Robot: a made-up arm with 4 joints.
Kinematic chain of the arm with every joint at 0, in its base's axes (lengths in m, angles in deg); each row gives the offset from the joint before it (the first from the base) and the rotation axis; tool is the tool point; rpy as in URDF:
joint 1: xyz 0.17 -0.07 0.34 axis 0.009 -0.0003 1
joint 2: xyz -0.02 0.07 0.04 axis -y
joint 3: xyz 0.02 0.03 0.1 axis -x
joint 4: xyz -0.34 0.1 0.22 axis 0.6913 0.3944 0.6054
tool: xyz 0.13 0.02 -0.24 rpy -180 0 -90
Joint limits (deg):
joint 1: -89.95..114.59
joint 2: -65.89..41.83
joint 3: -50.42..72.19
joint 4: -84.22..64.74
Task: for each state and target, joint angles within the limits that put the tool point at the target. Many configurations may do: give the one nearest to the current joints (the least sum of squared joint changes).
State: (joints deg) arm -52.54 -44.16 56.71 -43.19
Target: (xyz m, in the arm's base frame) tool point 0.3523 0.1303 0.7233
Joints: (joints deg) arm -73.80 -16.65 72.19 -77.45
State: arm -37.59 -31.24 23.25 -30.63
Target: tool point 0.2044 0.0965 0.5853
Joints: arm -63.06 -14.41 44.41 -40.40
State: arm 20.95 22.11 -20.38 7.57
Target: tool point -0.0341 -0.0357 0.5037
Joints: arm 21.57 -1.52 -22.53 -24.69
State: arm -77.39 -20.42 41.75 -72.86
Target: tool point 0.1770 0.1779 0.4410
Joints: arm -65.59 24.44 42.07 -33.54
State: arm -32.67 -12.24 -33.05 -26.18
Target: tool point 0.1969 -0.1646 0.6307
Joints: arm -30.10 -65.50 -20.88 -66.52
